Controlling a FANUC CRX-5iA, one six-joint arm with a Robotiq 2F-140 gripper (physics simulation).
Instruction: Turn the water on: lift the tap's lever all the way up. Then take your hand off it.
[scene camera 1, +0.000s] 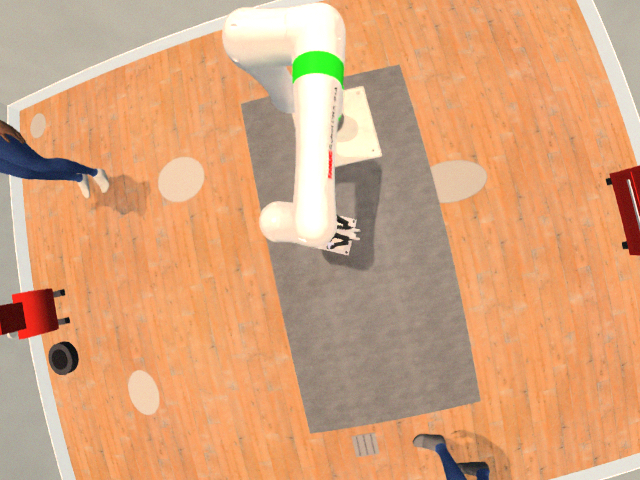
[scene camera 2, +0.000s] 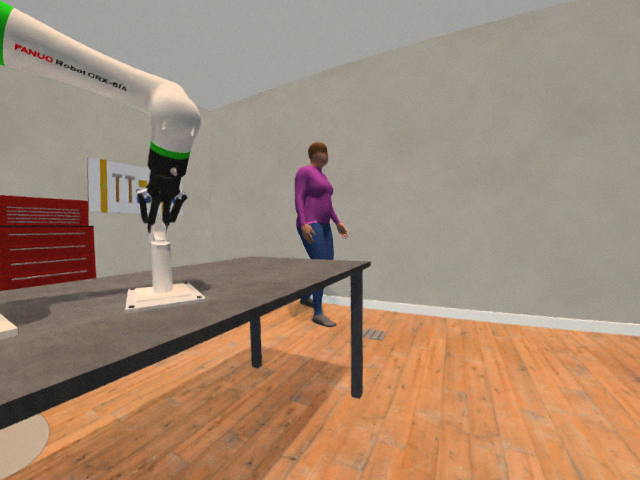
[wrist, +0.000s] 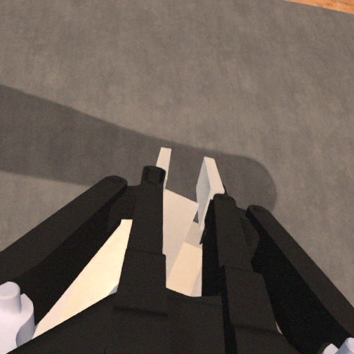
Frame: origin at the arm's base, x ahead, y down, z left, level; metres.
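Seen in the pictures: gripper, fingertip midpoint: (scene camera 1: 356, 234).
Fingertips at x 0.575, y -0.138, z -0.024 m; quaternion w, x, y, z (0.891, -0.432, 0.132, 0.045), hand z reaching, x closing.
Note:
A point is followed by its place in that frame.
The white tap (scene camera 2: 161, 266) @[x 0.510, y -0.070, z -0.158 m] stands upright on its square base plate (scene camera 1: 339, 251) @[x 0.626, y 0.007, z -0.106 m] (scene camera 2: 187, 296) @[x 0.530, y 0.006, z -0.232 m] on the table. Its pale lever (scene camera 2: 158, 234) @[x 0.548, y -0.154, z -0.087 m] (wrist: 179, 220) is at the top of the post, between my fingers, and looks tilted upward; its exact angle is hard to tell. My gripper (scene camera 1: 354, 234) @[x 0.575, y -0.138, z -0.024 m] (scene camera 2: 158, 227) @[x 0.575, y -0.138, z -0.024 m] (wrist: 183, 168) points down over the tap and is shut on the lever, with one light finger pad on each side. The black fingers and the arm hide much of the lever and post in the wrist view and scene camera 1.
The grey table (scene camera 1: 382, 330) @[x 1.031, y 0.015, z 0.001 m] (scene camera 2: 232, 279) @[x 0.790, y 0.015, z -0.130 m] carries the arm's white base plate (scene camera 1: 361, 147) @[x 0.174, y 0.001, z 0.116 m]. A person in purple (scene camera 2: 315, 196) stands beyond the table's far end. Another person's legs (scene camera 1: 46, 165) show at the left. A red tool cabinet (scene camera 2: 46, 253) stands behind the table.

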